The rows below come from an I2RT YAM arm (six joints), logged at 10 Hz.
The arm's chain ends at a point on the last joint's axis. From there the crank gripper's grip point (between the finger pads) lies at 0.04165 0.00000 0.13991 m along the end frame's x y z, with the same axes.
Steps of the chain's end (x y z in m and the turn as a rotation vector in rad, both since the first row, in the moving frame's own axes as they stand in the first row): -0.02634 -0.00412 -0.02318 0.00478 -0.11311 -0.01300; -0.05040 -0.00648 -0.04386 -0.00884 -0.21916 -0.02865; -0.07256 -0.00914 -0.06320 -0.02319 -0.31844 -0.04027; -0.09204 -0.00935 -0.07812 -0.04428 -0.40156 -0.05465; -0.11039 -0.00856 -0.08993 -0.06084 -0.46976 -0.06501; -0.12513 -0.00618 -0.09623 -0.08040 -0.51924 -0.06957; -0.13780 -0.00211 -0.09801 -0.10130 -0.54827 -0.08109; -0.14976 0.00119 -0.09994 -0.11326 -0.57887 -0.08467
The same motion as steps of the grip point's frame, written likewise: -0.04240 -0.00524 -0.01938 0.00478 -0.11311 -0.01300; -0.08181 -0.00596 -0.03815 -0.00884 -0.21916 -0.02865; -0.11841 -0.00656 -0.05722 -0.02319 -0.31844 -0.04027; -0.14989 -0.00366 -0.07306 -0.04428 -0.40156 -0.05465; -0.17796 -0.00029 -0.08642 -0.06084 -0.46976 -0.06501; -0.19962 0.00510 -0.09435 -0.08040 -0.51924 -0.06957; -0.21618 0.01228 -0.09737 -0.10130 -0.54827 -0.08109; -0.23231 0.01745 -0.10066 -0.11326 -0.57887 -0.08467
